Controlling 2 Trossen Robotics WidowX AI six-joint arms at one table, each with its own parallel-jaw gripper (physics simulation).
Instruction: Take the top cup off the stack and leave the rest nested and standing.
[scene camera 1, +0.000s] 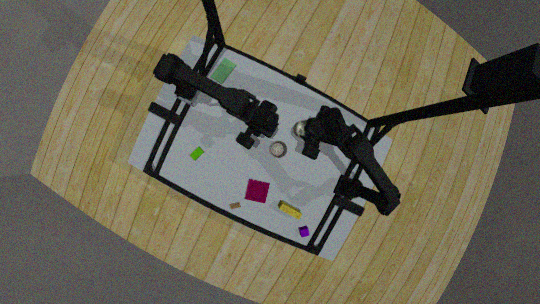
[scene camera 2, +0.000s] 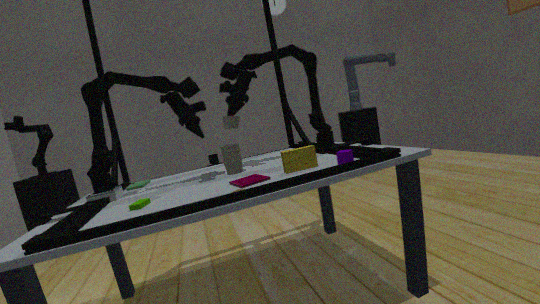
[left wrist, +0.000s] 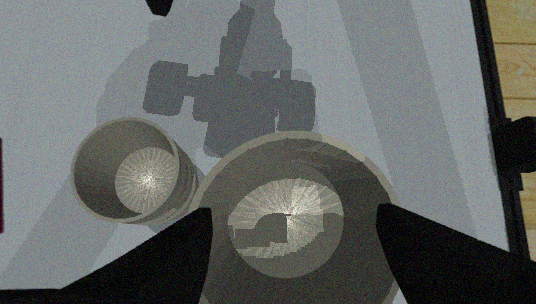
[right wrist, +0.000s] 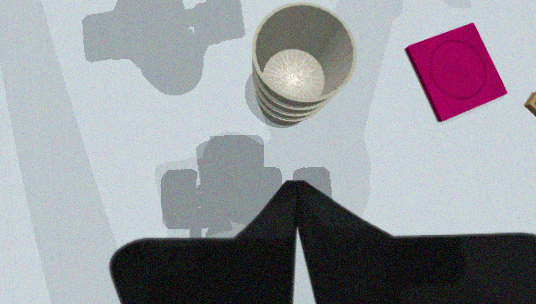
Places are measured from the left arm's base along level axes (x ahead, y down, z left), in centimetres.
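Where they show: left gripper, fingertip midpoint: (scene camera 1: 303, 128) (scene camera 2: 229, 117) (left wrist: 294, 217); right gripper, fingertip midpoint: (scene camera 2: 203, 137) (left wrist: 161, 12) (right wrist: 294, 189); left arm's base, link origin: (scene camera 1: 346, 187) (scene camera 2: 326, 145); right arm's base, link origin: (scene camera 1: 189, 92) (scene camera 2: 104, 190).
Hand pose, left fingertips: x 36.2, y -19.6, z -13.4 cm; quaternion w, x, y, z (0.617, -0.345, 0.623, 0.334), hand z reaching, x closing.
Each offset is from my left fingertips to the centre of the thing. "spot": to the spot under its first point.
A pale beige cup @(dx -0.3, dy +2.2, dz +0.0 cm) (scene camera 1: 300, 129) (scene camera 2: 231, 122) (left wrist: 240, 165) hangs in the air, upright or nearly so, apart from the stack. My left gripper (scene camera 2: 231, 114) (left wrist: 294, 217) is at its rim, a finger at each side, and holds it. The nested stack of beige cups @(dx +4.2, dy +13.2, dz +10.5 cm) (scene camera 1: 278, 149) (scene camera 2: 232, 159) (left wrist: 100, 165) (right wrist: 320, 30) stands upright on the table, lower than the held cup and to one side of it. My right gripper (scene camera 2: 202, 136) (right wrist: 294, 189) is shut and empty, above the table and left of the stack in scene camera 2. The left fingertips are hidden in scene camera 1.
A magenta square @(spot: dx +4.1, dy +20.9, dz +32.3 cm) (scene camera 1: 257, 191) (scene camera 2: 250, 180) (right wrist: 455, 70) lies near the stack. A yellow block @(dx -13.1, dy +18.2, dz +34.0 cm) (scene camera 1: 290, 210) (scene camera 2: 299, 159), a purple cube @(dx -25.3, dy +19.7, dz +42.1 cm) (scene camera 1: 304, 231) (scene camera 2: 345, 156), a brown piece @(dx +11.1, dy +21.3, dz +43.3 cm) (scene camera 1: 235, 205), a bright green block @(dx +37.8, dy +21.0, dz +27.7 cm) (scene camera 1: 196, 153) (scene camera 2: 139, 204) and a pale green piece @(dx +43.4, dy +21.2, dz -14.1 cm) (scene camera 1: 224, 71) (scene camera 2: 138, 185) lie farther out.
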